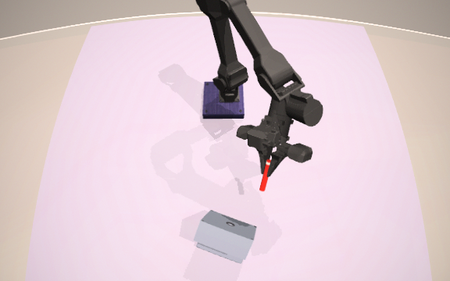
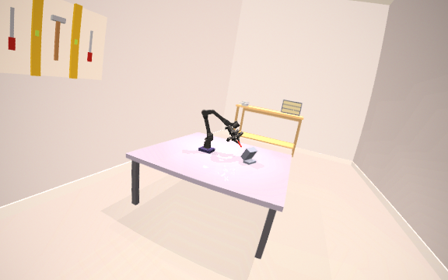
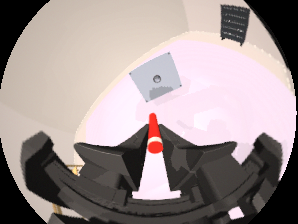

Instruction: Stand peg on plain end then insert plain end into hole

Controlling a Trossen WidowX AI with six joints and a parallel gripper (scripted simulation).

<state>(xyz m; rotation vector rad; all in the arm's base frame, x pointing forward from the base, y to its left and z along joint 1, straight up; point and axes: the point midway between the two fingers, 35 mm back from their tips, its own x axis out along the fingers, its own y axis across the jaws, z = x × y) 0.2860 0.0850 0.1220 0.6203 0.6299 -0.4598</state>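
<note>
Right now my gripper tip is 140 mm short of the grey sloped panel, 100 mm to the left of it and 50 mm above it. Round my gripper tip: peg (10 mm behind, 10 mm above).
</note>
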